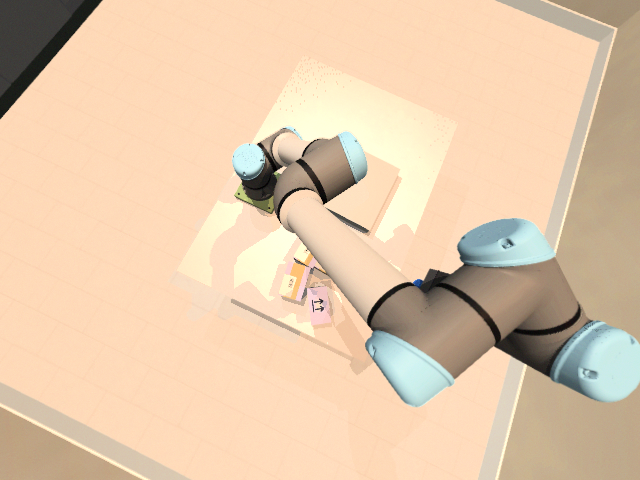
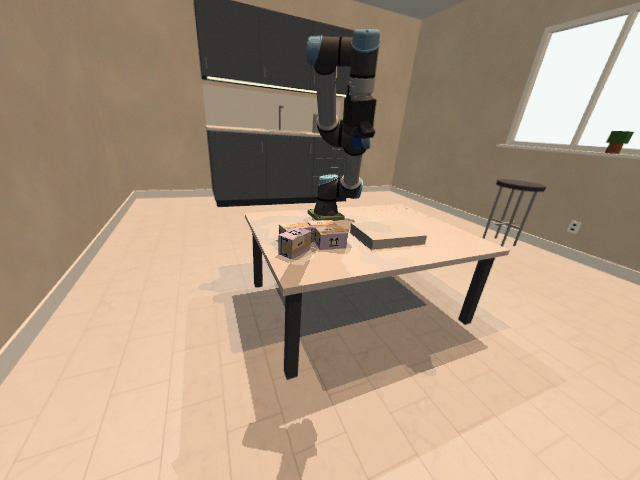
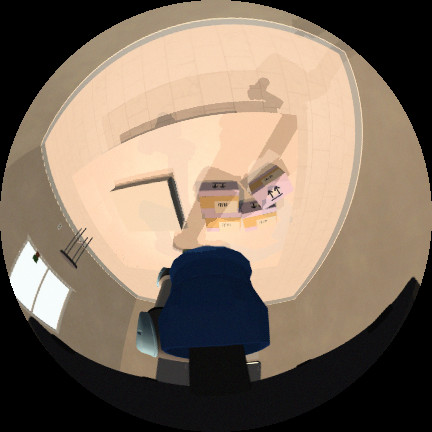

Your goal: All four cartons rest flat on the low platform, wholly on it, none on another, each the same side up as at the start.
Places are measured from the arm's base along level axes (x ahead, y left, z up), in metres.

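Pixels of known places: hand at its tool point: (image 1: pixel 418 286) (image 2: pixel 355 146) (image 3: pixel 210 279); arm's base at its link origin: (image 1: pixel 260 184) (image 2: pixel 325 211).
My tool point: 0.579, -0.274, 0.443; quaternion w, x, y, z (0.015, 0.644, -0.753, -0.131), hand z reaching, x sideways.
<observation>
For each thing: its top centre in the pictures, then the offset to it from my tool point, as dx, dy, dz. Level surfaces: height alone.
- low platform at its top centre: (image 1: pixel 361 186) (image 3: pixel 141 210) (image 2: pixel 387 228) -0.153, +0.399, -0.419
- outermost carton at its top centre: (image 3: pixel 273 191) (image 1: pixel 319 305) (image 2: pixel 295 232) -0.179, -0.134, -0.376
- table at its surface level: dz -0.468
Four small pink-and-orange cartons stand close together on the table top, beside the low platform (image 1: pixel 371 197) (image 2: pixel 387 234) (image 3: pixel 141 201) and not on it. The outermost carton (image 1: pixel 318 305) (image 2: pixel 295 242) (image 3: pixel 270 185) sits askew and shows its arrow mark upward. Another carton (image 2: pixel 330 236) (image 3: pixel 219 197) shows arrows on its side face. Two more cartons (image 3: pixel 224 223) (image 3: pixel 259 219) lie nearer the robot base, one of them (image 1: pixel 293 281) visible from above; the arm hides part of the cluster there. My suction cup (image 3: pixel 213 298) (image 2: pixel 358 143) hangs high above the table near the cartons, with nothing on it.
The platform lies between the cartons and the table's far side. The table (image 2: pixel 375 267) (image 1: pixel 366 119) carries the robot base (image 1: pixel 256 195) (image 2: pixel 327 210) at its back edge. A stool (image 2: pixel 520 186) (image 3: pixel 76 245) stands on the floor by the window wall.
</observation>
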